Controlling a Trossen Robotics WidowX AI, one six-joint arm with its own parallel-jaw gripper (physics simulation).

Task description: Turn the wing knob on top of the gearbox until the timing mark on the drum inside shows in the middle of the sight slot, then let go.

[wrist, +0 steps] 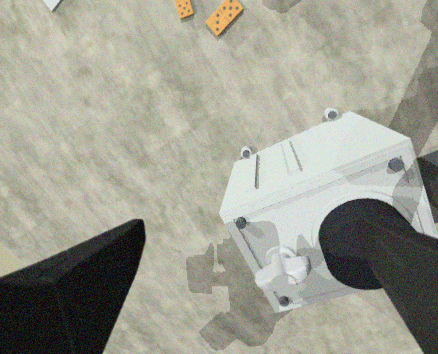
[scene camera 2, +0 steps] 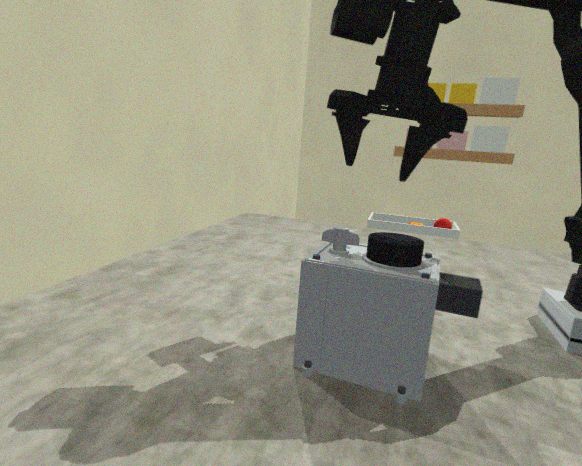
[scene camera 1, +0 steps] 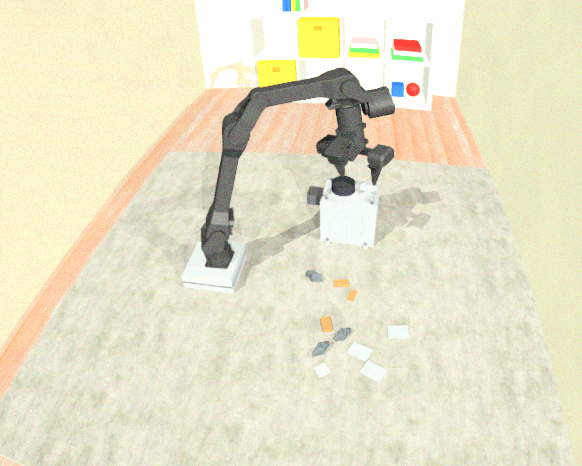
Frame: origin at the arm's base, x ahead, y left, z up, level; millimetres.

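Seen in the pictures: gripper, between the fingertips: (wrist: 250, 228) (scene camera 2: 374, 173) (scene camera 1: 358, 180); arm's base, origin of its link: (scene camera 1: 219, 259).
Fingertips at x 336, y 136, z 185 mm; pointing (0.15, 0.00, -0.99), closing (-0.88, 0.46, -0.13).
Pixels of each thing's top centre, then the offset from my fingertips to it. "spot": a spot on its surface instead. Level surfaces: height alone.
- pale gearbox, centre of its top: (wrist: 377, 261) (scene camera 2: 397, 232) (scene camera 1: 343, 179) dx -47, dy +93, dz -62 mm
- thick black round cap, a spot on its surface: (wrist: 345, 240) (scene camera 1: 347, 186) spot: dx -34, dy +74, dz -69 mm
- dark block, a spot on its surface: (scene camera 2: 459, 295) spot: dx -122, dy +117, dz -117 mm
- mat, height of its surface: dz -233 mm
The pale gearbox (scene camera 1: 348, 220) (scene camera 2: 367, 320) (wrist: 315, 170) stands upright on the mat. Its whitish wing knob (scene camera 1: 367, 187) (scene camera 2: 341, 237) (wrist: 282, 270) is on top, near one edge. A thick black round cap (scene camera 1: 343, 186) (scene camera 2: 395, 249) (wrist: 345, 240) is beside the knob. My gripper (scene camera 1: 359, 179) (scene camera 2: 376, 172) (wrist: 250, 228) is open and empty, pointing down above the gearbox, apart from the knob. In the wrist view the right finger overlaps the black cap; the left finger is out past the gearbox's side. I cannot make out the sight slot or the timing mark.
A dark block (scene camera 1: 314, 195) (scene camera 2: 459, 295) sticks out from the gearbox's side. Orange dominoes (scene camera 1: 341, 283) (wrist: 224, 17), grey pieces (scene camera 1: 314, 275) and white tiles (scene camera 1: 398, 332) lie on the mat (scene camera 1: 150, 375). A white tray (scene camera 2: 400, 227) holding a red ball (scene camera 2: 443, 224) is beyond the gearbox.
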